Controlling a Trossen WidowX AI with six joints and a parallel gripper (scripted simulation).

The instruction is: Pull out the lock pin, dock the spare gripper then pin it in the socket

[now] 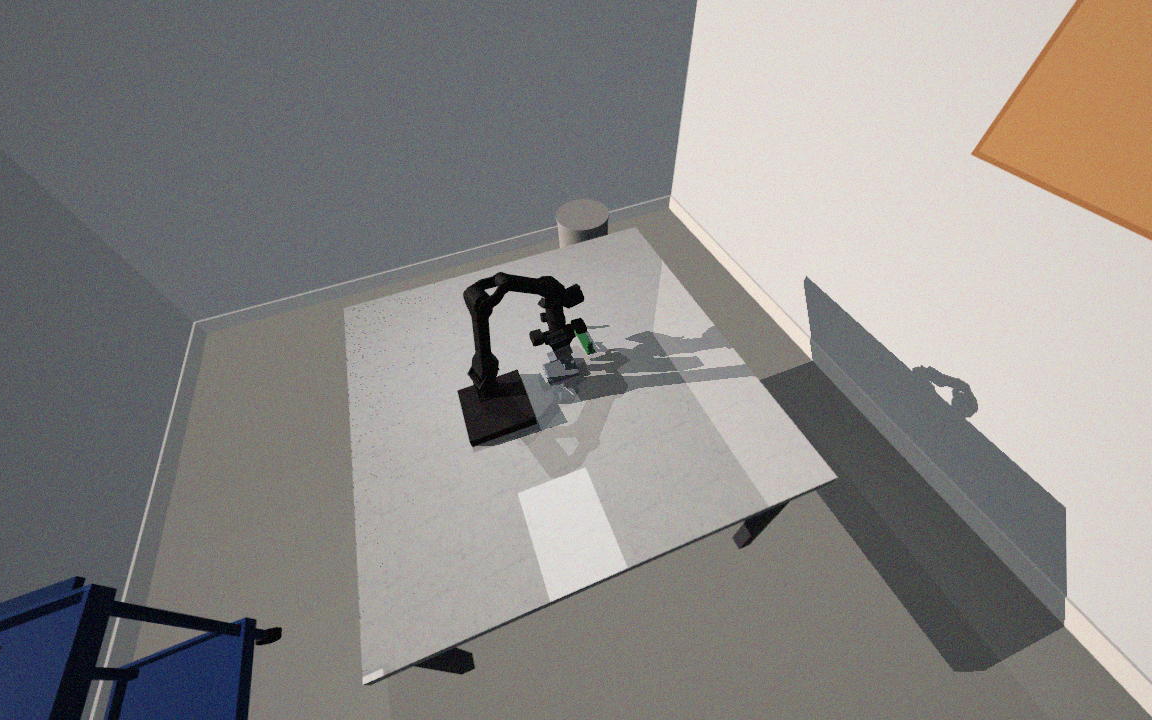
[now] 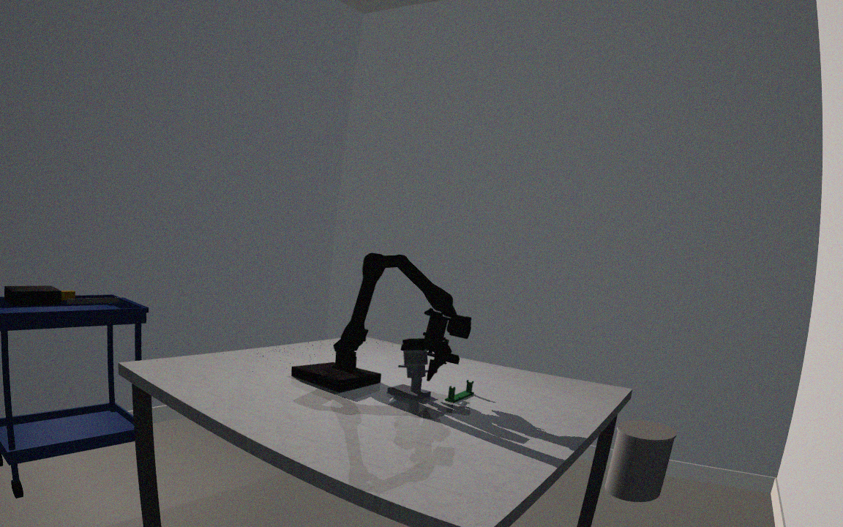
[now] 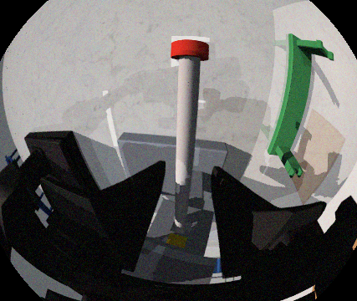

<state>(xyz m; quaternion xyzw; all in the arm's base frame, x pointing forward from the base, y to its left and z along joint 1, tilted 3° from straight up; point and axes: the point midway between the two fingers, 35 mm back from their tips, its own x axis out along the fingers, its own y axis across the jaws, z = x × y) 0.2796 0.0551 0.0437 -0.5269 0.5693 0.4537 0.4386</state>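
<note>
My gripper tip is 4 cm to the left of the mount and 1 cm past it. From my gripper tip the other things lie so: spare gripper (8 cm above, 4 cm to the right, 1 cm behind); green rack (10 cm ahead, 6 cm to the left, 2 cm below).
</note>
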